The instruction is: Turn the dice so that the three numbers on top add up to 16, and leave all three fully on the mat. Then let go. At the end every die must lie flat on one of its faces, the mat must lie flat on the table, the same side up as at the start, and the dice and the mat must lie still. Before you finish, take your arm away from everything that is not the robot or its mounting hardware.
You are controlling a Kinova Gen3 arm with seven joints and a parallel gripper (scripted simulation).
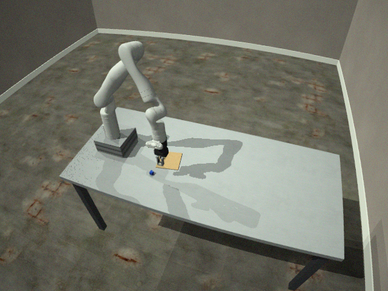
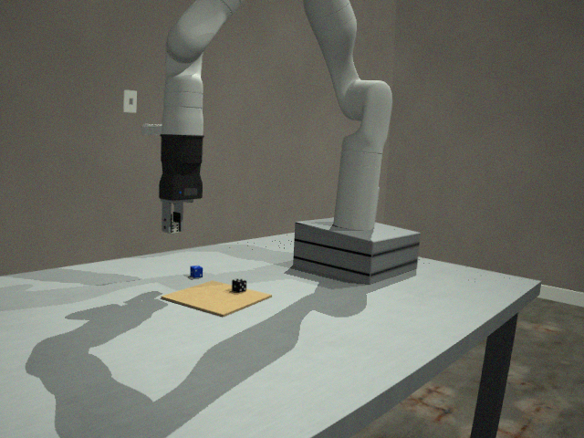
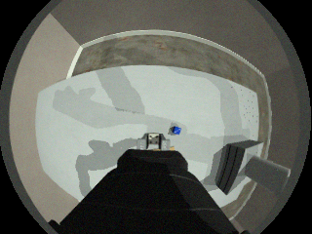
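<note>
The tan mat is 10 mm behind my hand, 120 mm to the left of it and 120 mm below it. Round my hand: white die: 10 mm below; then blue die: 70 mm behind, 10 mm to the right, 110 mm below; then black die: 60 mm behind, 130 mm to the left, 110 mm below.
</note>
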